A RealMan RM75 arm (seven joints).
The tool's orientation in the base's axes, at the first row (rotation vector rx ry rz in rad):
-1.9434, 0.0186, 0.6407
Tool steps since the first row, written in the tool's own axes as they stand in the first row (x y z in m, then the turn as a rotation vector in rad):
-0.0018, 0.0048, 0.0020, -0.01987, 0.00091, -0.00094
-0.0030, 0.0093, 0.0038, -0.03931, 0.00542, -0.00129
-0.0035, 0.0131, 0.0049, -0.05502, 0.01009, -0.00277
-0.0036, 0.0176, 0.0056, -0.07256, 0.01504, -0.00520
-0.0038, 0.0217, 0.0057, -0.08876, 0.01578, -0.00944
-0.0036, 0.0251, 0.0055, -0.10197, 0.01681, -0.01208
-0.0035, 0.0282, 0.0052, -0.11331, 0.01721, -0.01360
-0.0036, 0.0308, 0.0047, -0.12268, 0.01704, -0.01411
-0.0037, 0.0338, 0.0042, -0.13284, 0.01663, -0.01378
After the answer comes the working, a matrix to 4 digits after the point.
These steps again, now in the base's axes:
-0.0038, -0.0010, -0.0039, -0.01689, -0.00649, 0.00831
-0.0069, -0.0018, -0.0077, -0.03472, -0.01402, 0.01321
-0.0089, -0.0028, -0.0110, -0.04891, -0.02159, 0.01669
-0.0106, -0.0043, -0.0150, -0.06435, -0.03058, 0.02104
-0.0120, -0.0061, -0.0183, -0.07664, -0.03882, 0.02891
-0.0127, -0.0078, -0.0212, -0.08714, -0.04504, 0.03471
-0.0134, -0.0094, -0.0238, -0.09633, -0.04953, 0.03986
-0.0140, -0.0111, -0.0258, -0.10409, -0.05237, 0.04430
-0.0148, -0.0129, -0.0281, -0.11282, -0.05461, 0.04902

The tool's axes in the first row as the columns of a matrix, in the base's axes (rounded; the answer above uses it unrounded):
0.8570, -0.2909, -0.4254
0.2658, -0.4577, 0.8484
-0.4416, -0.8401, -0.3149

